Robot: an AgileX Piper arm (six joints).
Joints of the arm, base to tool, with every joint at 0 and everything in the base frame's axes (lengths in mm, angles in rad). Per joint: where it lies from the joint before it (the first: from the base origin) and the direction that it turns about. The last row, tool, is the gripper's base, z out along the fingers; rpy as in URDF.
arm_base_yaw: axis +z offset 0 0 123
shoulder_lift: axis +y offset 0 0 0
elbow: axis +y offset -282.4 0 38.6
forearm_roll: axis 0.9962 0 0.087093 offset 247.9 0 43.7
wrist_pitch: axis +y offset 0 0 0
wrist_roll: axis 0.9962 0 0.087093 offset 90.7 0 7.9
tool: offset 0 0 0 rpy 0 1.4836 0
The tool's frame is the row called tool.
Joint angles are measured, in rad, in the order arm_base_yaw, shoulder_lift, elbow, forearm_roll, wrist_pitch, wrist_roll. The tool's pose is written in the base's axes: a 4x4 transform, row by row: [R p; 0 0 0 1], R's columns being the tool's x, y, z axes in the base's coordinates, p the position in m. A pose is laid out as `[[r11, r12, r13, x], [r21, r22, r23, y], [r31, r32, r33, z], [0, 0, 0, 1]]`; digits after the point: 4 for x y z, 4 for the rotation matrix.
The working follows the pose.
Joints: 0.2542, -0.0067, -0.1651, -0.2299, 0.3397, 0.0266
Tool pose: [[-0.0351, -0.1875, 0.9816, 0.0450], [-0.2043, 0.9629, 0.1766, 0.0045], [-0.9783, -0.1943, -0.0721, 0.2385], [0, 0, 0, 1]]
Where each joint sits with the arm in this pose, in the base's axes (m; each line is computed from the numbers above, not from the rounded line before):
arm_base_yaw: 0.0000 0.0000 0.1230
shoulder_lift: 0.0000 0.0000 0.1230
elbow: -0.2736 -0.0711 0.1597
forearm_roll: -0.0444 -0.0115 0.2451
wrist_pitch: -0.0444 -0.0115 0.2451
wrist_roll: 0.0450 0.0045 0.2385
the tool: 0.0450 0.0045 0.2385

